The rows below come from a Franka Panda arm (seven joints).
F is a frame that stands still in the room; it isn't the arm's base.
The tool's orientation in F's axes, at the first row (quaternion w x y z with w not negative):
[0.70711 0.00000 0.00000 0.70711]
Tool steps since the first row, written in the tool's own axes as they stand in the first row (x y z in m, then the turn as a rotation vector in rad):
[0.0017 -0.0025 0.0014 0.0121 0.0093 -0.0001]
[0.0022 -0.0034 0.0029 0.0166 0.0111 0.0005]
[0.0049 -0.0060 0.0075 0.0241 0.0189 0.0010]
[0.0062 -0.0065 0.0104 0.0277 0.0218 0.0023]
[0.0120 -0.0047 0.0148 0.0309 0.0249 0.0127]
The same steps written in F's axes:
[0.0025 0.0017 0.0014 -0.0093 0.0121 -0.0001]
[0.0034 0.0022 0.0029 -0.0111 0.0166 0.0005]
[0.0060 0.0049 0.0075 -0.0189 0.0241 0.0010]
[0.0065 0.0062 0.0104 -0.0218 0.0277 0.0023]
[0.0047 0.0120 0.0148 -0.0249 0.0309 0.0127]

